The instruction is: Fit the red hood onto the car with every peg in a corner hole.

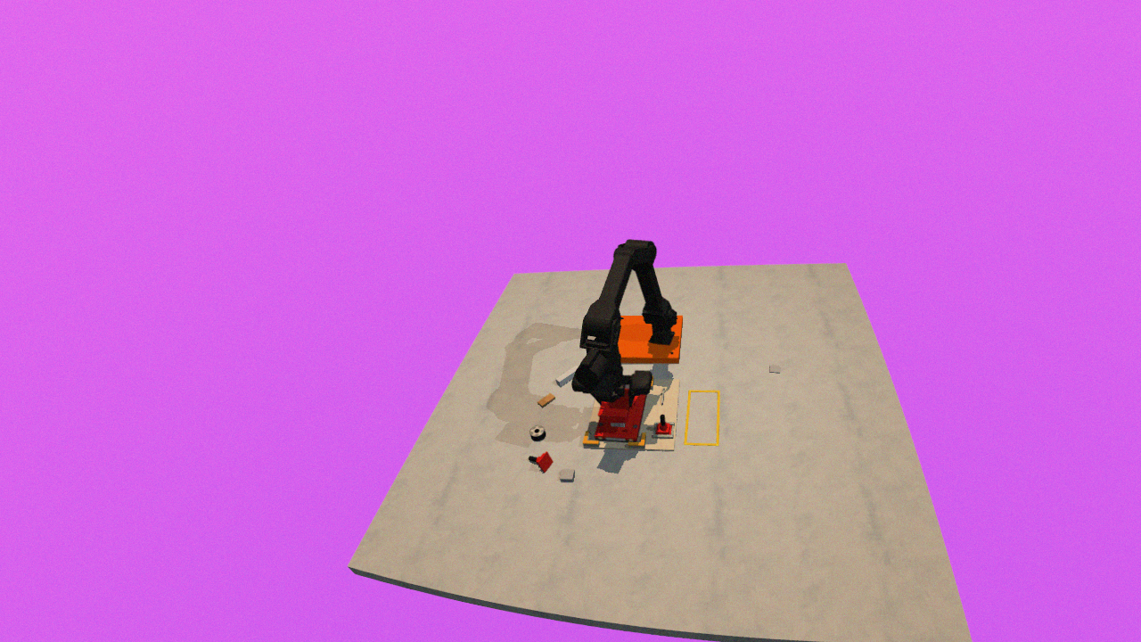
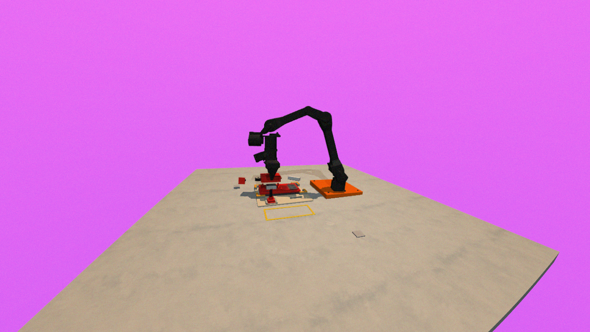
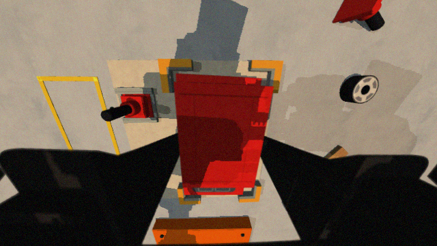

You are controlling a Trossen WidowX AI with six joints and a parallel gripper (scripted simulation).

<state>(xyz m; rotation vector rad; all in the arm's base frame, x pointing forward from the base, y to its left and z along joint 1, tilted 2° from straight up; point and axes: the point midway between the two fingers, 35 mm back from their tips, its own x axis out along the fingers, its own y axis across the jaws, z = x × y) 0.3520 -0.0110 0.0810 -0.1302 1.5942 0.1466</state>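
Now: the grey engine block 10 mm to the left of my gripper tip and 50 mm below it. From my gripper tip the other things lie so: jig 40 mm behind, 10 mm to the left, 70 mm below; then red hood right at my gripper tip; then black wheel 90 mm ahead, 200 mm to the right, 70 mm below.
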